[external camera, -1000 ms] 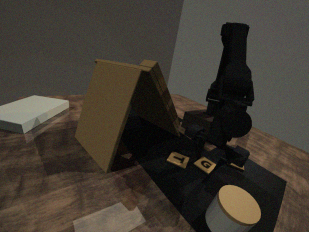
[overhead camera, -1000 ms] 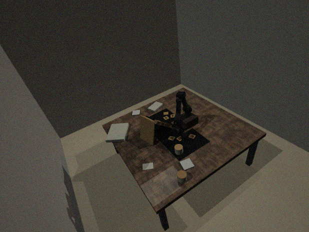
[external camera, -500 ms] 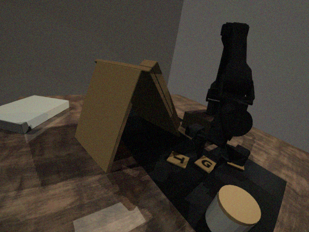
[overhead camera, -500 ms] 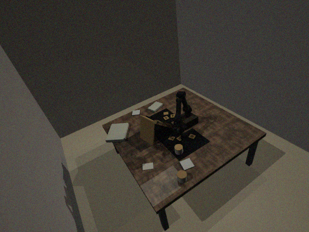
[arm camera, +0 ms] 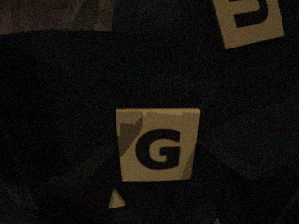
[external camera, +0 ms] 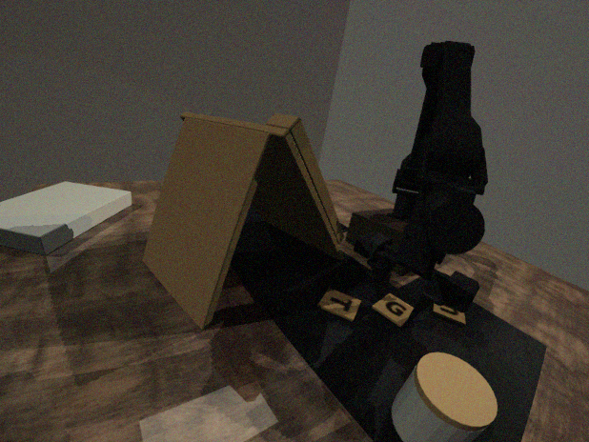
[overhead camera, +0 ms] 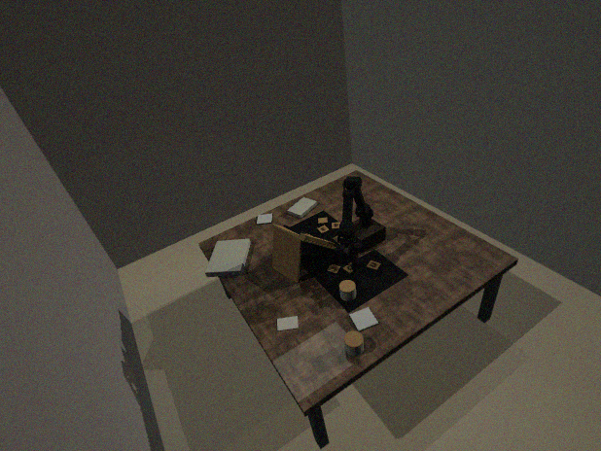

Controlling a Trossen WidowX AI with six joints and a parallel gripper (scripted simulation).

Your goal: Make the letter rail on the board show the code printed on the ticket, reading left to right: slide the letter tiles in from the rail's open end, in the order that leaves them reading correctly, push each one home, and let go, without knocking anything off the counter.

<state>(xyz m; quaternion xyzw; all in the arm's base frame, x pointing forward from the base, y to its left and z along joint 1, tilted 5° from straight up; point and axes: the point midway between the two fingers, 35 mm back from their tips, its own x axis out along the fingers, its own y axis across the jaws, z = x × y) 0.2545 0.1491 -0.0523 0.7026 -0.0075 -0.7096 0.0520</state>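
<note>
Now: the tile marked t 6 cm ahead of my gripper tip, 6 cm to the right of it and 1 cm below it. From my gripper tip the other things lie so: tan tile marked g: right at my gripper tip; then white ticket: 6 cm ahead, 31 cm to the right, 8 cm above; then black mat: 5 cm behind, 16 cm to the right, 1 cm below.
</note>
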